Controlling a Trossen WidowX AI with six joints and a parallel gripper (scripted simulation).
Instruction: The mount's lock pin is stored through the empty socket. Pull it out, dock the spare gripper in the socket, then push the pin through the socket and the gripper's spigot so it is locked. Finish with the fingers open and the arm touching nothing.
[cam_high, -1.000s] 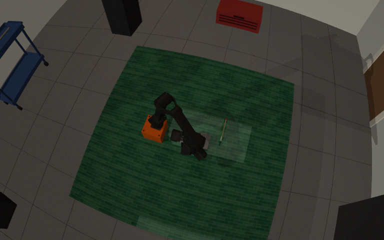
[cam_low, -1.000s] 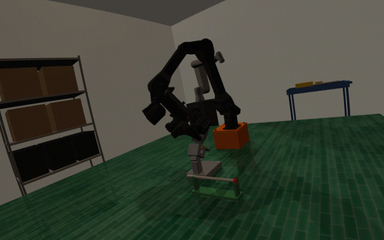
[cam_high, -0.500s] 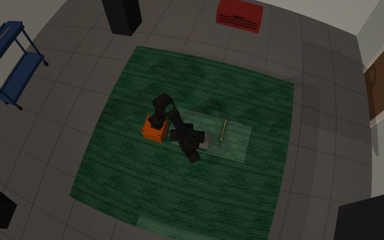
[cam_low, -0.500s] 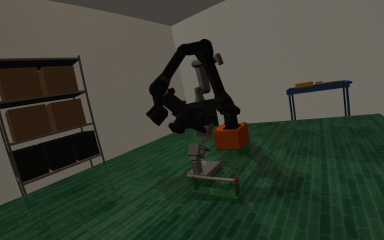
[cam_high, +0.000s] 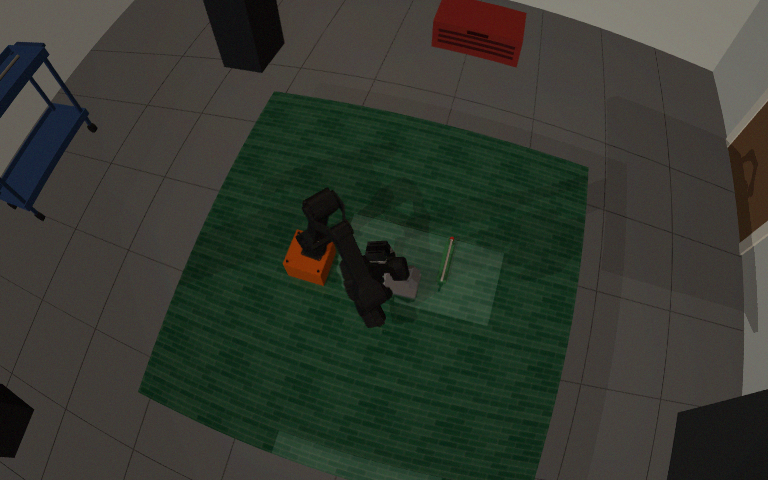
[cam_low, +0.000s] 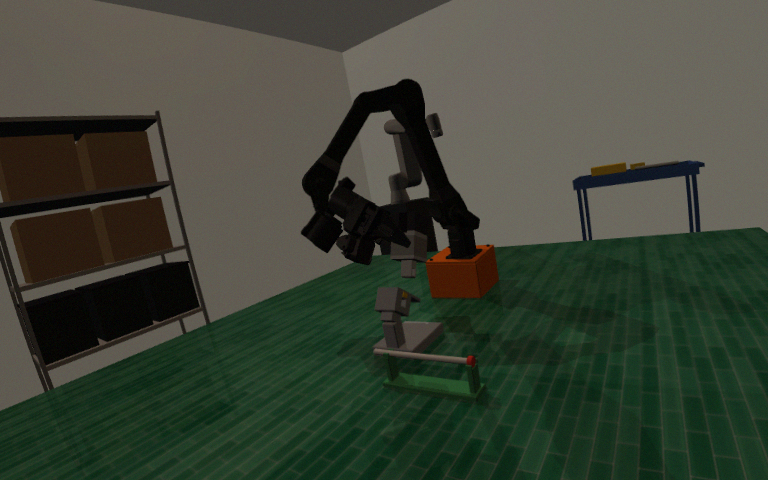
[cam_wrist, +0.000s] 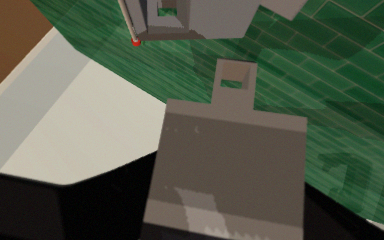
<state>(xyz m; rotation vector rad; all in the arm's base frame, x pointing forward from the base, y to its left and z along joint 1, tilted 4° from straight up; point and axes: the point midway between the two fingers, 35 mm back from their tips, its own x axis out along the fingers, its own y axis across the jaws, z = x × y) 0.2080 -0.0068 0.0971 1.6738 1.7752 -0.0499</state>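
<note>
My gripper tip is 170 mm short of the green cradle, 100 mm to the right of it and 130 mm above it. The rest, counted from my gripper tip: grey mount: 70 mm ahead, 10 mm to the right, 100 mm below; then spare gripper: 10 mm to the right.
</note>
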